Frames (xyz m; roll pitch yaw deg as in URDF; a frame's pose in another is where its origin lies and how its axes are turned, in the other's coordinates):
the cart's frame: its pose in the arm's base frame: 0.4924 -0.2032 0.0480 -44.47 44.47 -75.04
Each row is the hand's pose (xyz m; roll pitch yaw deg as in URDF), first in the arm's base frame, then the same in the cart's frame.
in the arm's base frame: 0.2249 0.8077 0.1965 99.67 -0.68 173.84
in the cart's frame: -0.8503 0.4407 -0.4454 122.07 55.84 -118.21
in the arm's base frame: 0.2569 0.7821 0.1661 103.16 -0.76 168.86
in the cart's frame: -0.8054 0.4571 -0.4273 118.29 57.37 -126.83
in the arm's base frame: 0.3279 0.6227 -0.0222 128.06 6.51 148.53
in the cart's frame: -0.5505 0.4862 -0.4178 106.39 63.81 -169.72
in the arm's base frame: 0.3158 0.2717 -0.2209 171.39 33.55 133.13
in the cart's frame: -0.1716 0.3477 -0.4227 81.10 67.57 111.06
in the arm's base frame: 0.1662 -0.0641 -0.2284 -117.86 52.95 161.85
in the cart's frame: 0.0376 0.0462 -0.4456 56.71 67.60 31.71
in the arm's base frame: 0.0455 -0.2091 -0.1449 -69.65 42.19 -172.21
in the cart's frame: 0.0569 -0.1589 -0.4566 38.18 64.58 -19.53
